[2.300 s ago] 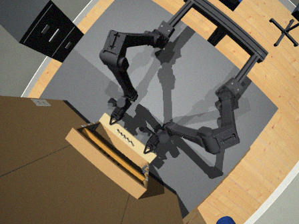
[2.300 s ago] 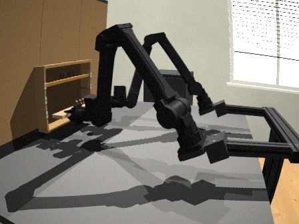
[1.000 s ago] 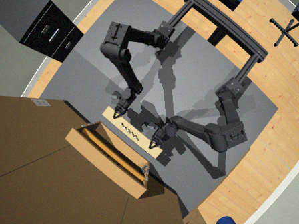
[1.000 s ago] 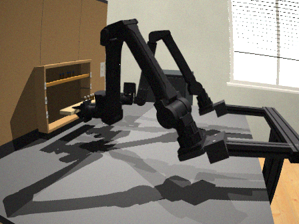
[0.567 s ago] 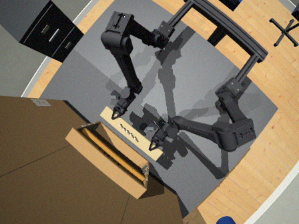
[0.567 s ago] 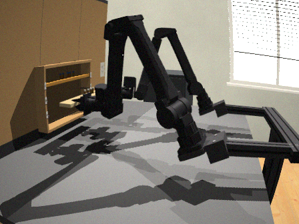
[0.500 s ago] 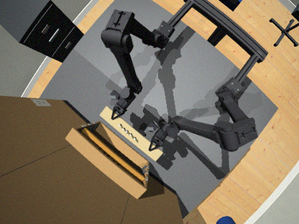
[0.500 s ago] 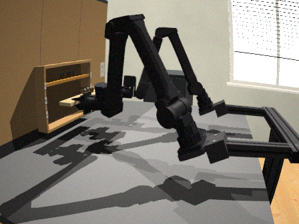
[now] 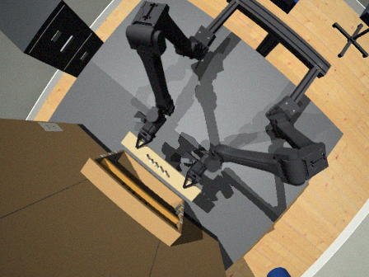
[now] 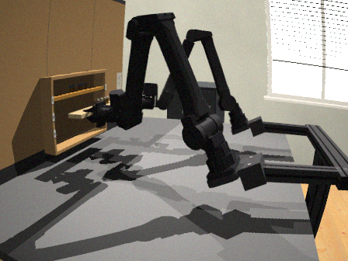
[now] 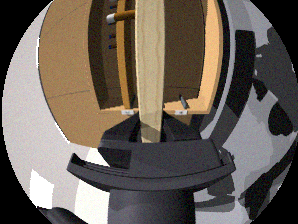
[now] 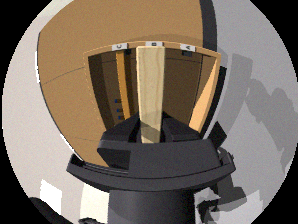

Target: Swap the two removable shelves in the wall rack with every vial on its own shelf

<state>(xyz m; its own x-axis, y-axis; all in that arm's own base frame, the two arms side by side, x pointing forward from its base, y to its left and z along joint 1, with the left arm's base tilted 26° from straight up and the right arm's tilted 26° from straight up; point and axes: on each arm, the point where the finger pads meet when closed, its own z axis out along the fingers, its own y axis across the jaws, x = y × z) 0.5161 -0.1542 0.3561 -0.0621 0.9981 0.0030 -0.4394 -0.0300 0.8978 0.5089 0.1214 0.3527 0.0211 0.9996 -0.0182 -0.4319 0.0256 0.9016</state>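
Observation:
Right now my left hand is 150 mm to the left of the pale shelf. Round my left hand: orange shelf 170 mm ahead, 150 mm to the right, 70 mm above; then wall rack 160 mm ahead, 150 mm to the right, 10 mm below.
Right now the wall rack is 17 cm ahead of my right hand, 15 cm to the left of it and 1 cm below it. Also, from my right hand: pale shelf 15 cm to the left; orange shelf 17 cm ahead, 15 cm to the left, 7 cm above.

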